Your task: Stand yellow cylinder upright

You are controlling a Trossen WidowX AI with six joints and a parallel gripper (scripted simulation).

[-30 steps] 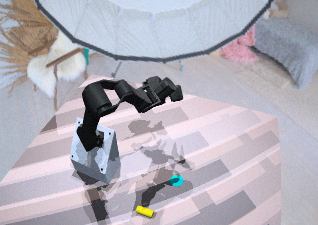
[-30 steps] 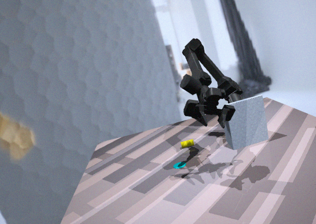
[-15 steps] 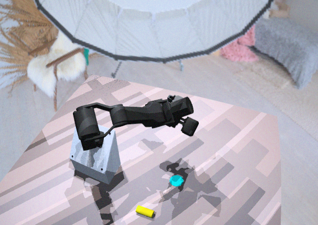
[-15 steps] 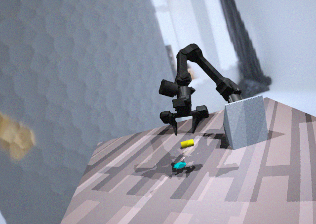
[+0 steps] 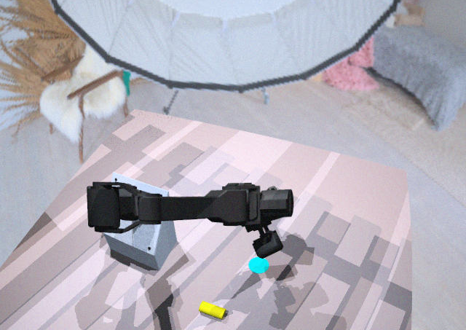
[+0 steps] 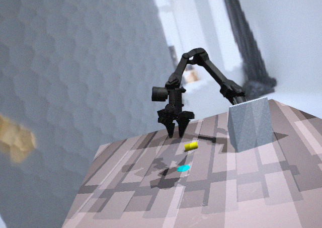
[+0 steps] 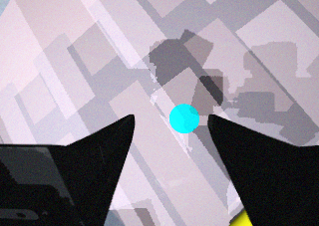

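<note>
My gripper tip is now 21 cm to the left of the yellow cylinder, 14 cm above it and 8 cm past it. Round my gripper tip: cyan circle 16 cm below, 1 cm to the right.
</note>
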